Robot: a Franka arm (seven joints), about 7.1 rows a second.
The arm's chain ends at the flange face. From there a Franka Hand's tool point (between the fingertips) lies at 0.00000 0.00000 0.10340 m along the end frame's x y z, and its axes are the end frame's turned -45 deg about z.
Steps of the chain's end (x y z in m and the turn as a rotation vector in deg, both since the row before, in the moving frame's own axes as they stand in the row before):
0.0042 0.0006 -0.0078 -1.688 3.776 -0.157
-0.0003 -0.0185 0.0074 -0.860 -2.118 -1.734
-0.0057 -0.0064 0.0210 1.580 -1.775 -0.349
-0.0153 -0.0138 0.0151 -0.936 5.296 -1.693
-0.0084 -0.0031 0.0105 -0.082 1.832 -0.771
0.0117 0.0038 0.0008 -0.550 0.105 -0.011
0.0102 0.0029 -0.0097 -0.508 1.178 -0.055
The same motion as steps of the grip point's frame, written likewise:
0.0052 0.0104 -0.0081 -3.864 1.476 -0.157
0.0090 -0.0148 0.0073 0.890 -2.106 -1.734
0.0002 -0.0128 0.0209 2.372 -0.138 -0.349
0.0046 -0.0127 0.0146 -4.407 3.083 -1.693
-0.0015 -0.0057 0.0104 -1.353 1.237 -0.771
0.0050 0.0118 0.0008 -0.463 -0.315 -0.011
0.0060 0.0114 -0.0097 -1.192 0.474 -0.055

